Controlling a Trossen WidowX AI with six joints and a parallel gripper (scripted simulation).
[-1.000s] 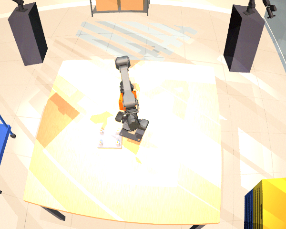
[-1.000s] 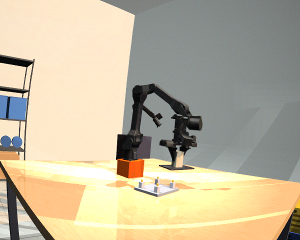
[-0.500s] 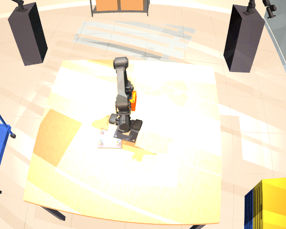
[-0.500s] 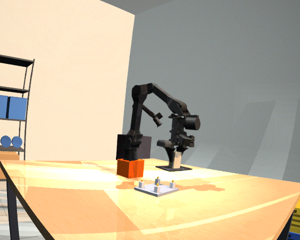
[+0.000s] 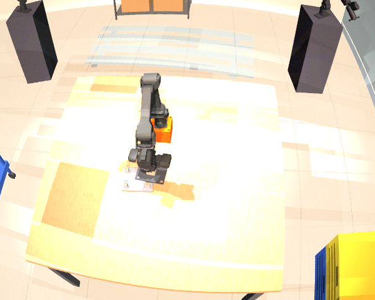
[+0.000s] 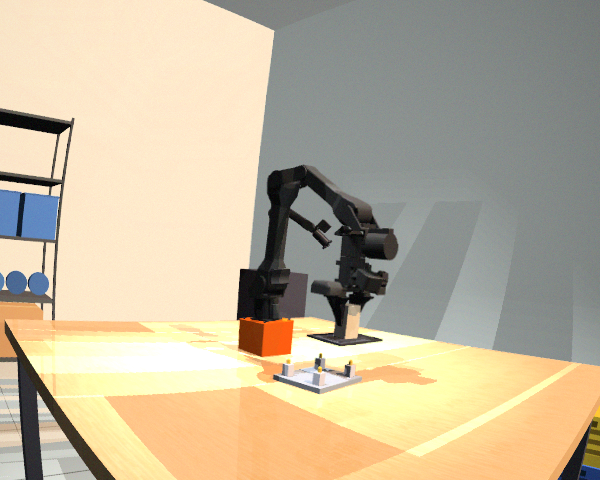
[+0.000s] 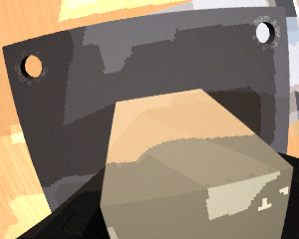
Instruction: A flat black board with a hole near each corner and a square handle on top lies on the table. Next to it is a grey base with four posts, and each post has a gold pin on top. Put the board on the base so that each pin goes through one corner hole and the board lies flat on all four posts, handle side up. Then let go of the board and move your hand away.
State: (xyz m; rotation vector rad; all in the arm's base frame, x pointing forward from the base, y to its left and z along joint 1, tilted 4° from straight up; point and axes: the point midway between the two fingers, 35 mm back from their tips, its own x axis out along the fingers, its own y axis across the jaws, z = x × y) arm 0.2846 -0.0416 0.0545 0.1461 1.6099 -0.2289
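My gripper tip is now 12 cm above the grey base, 8 cm to the left of it and 1 cm past it. From my gripper tip the other things lie so: black board 1 cm below.
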